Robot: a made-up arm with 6 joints.
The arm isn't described. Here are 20 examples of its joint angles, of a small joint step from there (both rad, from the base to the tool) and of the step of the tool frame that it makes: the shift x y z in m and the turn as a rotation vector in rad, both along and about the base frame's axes.
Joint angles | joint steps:
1: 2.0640 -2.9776 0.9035 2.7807 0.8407 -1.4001 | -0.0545 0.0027 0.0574 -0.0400 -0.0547 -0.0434
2: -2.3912 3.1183 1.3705 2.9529 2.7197 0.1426 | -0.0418 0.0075 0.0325 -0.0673 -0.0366 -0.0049
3: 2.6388 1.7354 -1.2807 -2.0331 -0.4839 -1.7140 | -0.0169 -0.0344 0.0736 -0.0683 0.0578 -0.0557
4: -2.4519 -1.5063 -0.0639 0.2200 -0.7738 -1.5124 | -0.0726 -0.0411 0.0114 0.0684 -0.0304 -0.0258
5: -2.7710 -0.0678 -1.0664 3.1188 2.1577 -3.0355 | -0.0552 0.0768 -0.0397 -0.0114 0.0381 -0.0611
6: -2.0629 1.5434 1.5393 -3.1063 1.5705 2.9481 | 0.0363 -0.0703 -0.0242 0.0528 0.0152 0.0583
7: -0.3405 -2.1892 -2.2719 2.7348 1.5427 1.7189 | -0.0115 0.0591 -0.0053 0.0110 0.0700 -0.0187
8: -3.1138 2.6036 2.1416 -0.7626 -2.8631 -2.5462 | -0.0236 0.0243 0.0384 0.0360 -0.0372 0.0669
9: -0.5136 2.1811 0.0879 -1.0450 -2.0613 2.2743 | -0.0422 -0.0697 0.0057 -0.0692 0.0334 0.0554
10: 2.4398 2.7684 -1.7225 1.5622 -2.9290 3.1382 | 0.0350 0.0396 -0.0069 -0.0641 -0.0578 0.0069
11: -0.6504 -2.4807 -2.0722 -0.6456 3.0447 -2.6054 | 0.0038 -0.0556 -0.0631 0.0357 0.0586 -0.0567
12: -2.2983 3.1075 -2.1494 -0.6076 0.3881 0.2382 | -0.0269 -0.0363 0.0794 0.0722 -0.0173 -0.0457
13: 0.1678 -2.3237 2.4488 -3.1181 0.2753 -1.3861 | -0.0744 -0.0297 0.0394 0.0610 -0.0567 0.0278
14: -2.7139 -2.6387 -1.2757 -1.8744 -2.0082 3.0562 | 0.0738 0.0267 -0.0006 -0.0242 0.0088 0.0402
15: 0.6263 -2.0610 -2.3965 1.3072 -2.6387 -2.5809 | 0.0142 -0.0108 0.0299 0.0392 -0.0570 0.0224
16: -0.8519 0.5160 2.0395 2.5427 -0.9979 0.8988 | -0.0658 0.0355 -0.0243 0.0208 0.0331 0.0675
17: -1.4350 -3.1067 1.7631 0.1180 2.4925 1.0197 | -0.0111 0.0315 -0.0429 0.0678 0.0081 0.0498
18: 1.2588 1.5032 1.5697 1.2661 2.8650 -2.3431 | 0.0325 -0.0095 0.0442 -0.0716 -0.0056 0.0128
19: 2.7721 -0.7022 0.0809 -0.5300 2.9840 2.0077 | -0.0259 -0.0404 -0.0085 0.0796 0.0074 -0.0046
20: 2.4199 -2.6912 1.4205 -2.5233 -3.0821 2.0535 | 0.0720 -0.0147 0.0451 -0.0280 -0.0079 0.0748
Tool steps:
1: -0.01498 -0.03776 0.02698 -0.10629 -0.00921 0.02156
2: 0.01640 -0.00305 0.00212 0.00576 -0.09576 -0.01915
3: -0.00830 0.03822 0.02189 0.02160 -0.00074 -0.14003
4: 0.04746 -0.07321 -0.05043 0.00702 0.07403 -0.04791
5: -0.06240 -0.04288 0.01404 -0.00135 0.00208 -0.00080
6: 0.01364 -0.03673 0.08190 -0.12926 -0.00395 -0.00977
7: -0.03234 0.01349 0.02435 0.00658 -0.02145 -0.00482
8: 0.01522 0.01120 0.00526 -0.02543 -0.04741 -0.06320
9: 0.02239 -0.05223 0.05649 -0.06957 0.03573 0.01132
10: 0.00754 -0.03979 -0.01635 0.00781 -0.04388 -0.04992
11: 0.03588 -0.02062 0.00223 0.02905 -0.10850 -0.03659
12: -0.03469 -0.02570 -0.01809 0.02002 -0.03397 0.00927
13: 0.02989 0.04526 -0.01709 -0.00697 0.06559 0.01411
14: 0.02894 0.03609 0.00315 0.06409 -0.03284 0.08998
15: -0.00150 -0.00071 -0.01573 0.00658 -0.00088 -0.04183
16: -0.01247 -0.03797 -0.02041 -0.03149 -0.03653 -0.13007
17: 0.00596 0.02823 -0.00321 -0.00161 0.02105 0.02273
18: -0.02963 -0.00527 0.00774 -0.03771 0.00024 0.11596
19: 0.02318 -0.03018 -0.02729 0.06053 0.02093 0.04304
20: 0.01760 0.03662 -0.00100 -0.10015 0.03124 0.03907
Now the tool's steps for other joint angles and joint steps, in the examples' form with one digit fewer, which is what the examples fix.
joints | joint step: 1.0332 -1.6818 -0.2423 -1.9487 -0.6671 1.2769 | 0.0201 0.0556 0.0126 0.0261 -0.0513 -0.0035
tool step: 0.0118 -0.0176 0.0814 -0.0764 0.0365 -0.0335
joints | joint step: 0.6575 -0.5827 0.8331 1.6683 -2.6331 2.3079 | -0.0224 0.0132 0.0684 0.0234 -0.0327 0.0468
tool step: 0.0113 0.0261 -0.0025 -0.0154 0.0675 -0.0495
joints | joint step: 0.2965 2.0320 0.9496 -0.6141 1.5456 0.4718 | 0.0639 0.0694 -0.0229 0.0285 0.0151 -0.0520
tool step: -0.0572 0.0284 -0.0447 0.0073 0.0958 0.0412
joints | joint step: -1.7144 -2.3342 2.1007 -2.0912 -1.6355 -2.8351 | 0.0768 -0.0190 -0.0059 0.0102 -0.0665 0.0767
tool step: -0.0449 0.0166 -0.0233 0.0760 0.0123 0.0744
